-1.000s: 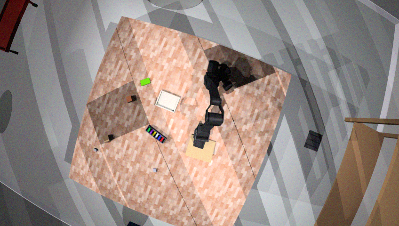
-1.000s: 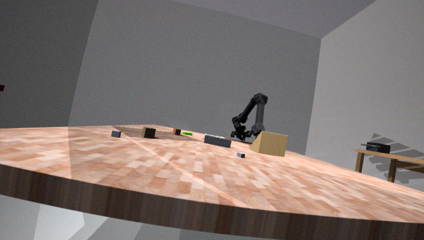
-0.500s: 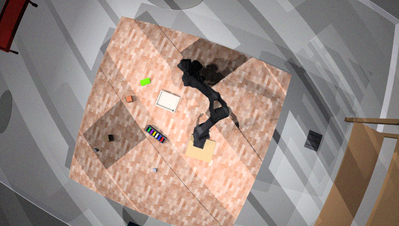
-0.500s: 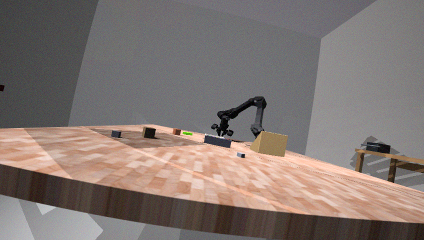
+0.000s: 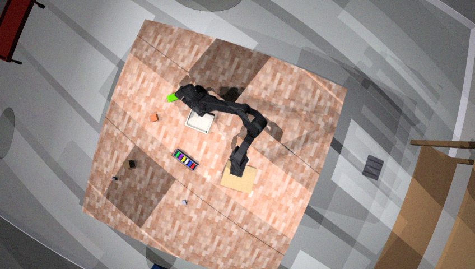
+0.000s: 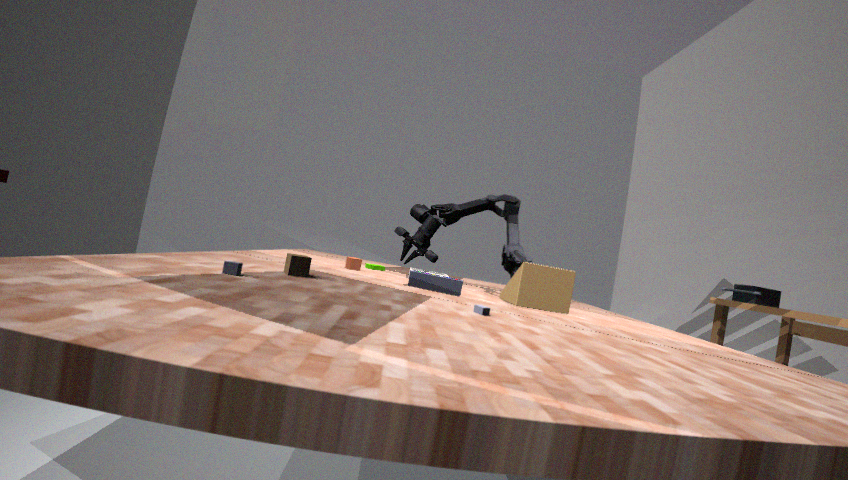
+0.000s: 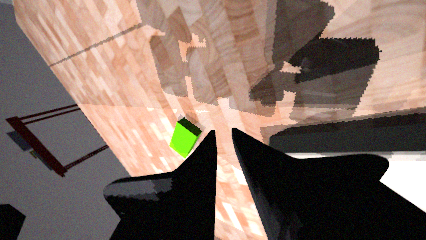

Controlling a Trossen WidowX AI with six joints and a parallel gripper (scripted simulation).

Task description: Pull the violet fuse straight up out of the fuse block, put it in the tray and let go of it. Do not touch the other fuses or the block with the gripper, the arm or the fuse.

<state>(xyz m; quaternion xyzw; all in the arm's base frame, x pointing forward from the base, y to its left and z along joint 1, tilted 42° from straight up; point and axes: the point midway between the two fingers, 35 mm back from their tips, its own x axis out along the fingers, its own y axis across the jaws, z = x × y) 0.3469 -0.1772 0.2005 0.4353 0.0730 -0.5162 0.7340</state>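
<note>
The violet fuse lies 30 cm to the left of my gripper tip, 6 cm behind it and 2 cm below it. Round my gripper tip: tan block (46 cm to the left, 24 cm ahead, 2 cm below); then brown block (16 cm to the left, 16 cm ahead, 2 cm below); then tray (9 cm to the left, 9 cm behind, 4 cm below).
</note>
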